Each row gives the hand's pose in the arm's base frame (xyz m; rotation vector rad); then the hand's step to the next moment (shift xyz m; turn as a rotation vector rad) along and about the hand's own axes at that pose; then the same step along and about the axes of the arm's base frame.
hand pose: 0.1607 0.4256 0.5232 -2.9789 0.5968 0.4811
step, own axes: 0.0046 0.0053 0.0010 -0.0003 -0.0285 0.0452
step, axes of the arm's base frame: 0.0017 -0.0064 -0.0024 -0.0024 0.0320 -0.0427
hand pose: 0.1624 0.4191 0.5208 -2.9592 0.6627 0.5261
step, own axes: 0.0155 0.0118 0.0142 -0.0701 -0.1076 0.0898
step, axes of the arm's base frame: 0.0037 -0.0150 -0.0185 -0.0421 0.1378 -0.0617
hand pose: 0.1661 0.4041 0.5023 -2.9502 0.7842 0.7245
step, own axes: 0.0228 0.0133 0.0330 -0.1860 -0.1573 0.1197
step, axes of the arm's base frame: -0.0030 -0.0184 -0.0379 -0.1207 0.2392 -0.0435
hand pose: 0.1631 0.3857 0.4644 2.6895 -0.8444 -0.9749
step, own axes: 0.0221 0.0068 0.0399 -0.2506 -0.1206 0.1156
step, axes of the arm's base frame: -0.0144 -0.0163 -0.0407 -0.1754 0.2447 0.0066
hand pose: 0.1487 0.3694 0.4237 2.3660 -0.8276 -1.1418
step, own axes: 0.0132 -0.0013 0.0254 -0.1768 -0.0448 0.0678
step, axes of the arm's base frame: -0.0133 -0.0098 -0.0234 -0.1265 0.1435 0.0356
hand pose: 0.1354 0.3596 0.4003 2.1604 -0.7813 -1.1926
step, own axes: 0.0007 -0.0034 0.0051 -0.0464 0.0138 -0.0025
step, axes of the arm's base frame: -0.0034 0.0009 -0.0051 -0.0213 0.0239 0.0364
